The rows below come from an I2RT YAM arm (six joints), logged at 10 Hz.
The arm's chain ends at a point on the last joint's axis. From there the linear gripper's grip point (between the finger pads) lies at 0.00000 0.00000 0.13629 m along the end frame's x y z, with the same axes.
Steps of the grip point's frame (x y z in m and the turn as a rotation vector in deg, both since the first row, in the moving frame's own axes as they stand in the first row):
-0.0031, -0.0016, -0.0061, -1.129, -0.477, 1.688
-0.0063, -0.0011, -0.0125, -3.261, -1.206, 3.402
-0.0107, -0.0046, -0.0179, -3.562, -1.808, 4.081
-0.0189, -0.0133, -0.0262, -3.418, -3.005, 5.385
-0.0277, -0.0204, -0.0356, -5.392, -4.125, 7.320
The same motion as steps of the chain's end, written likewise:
-0.0019, -0.0043, -0.0061, -1.129, -0.477, 1.688
-0.0032, -0.0088, -0.0122, -3.261, -1.206, 3.402
-0.0061, -0.0129, -0.0176, -3.562, -1.808, 4.081
-0.0114, -0.0211, -0.0258, -3.418, -3.005, 5.385
-0.0171, -0.0325, -0.0346, -5.392, -4.125, 7.320

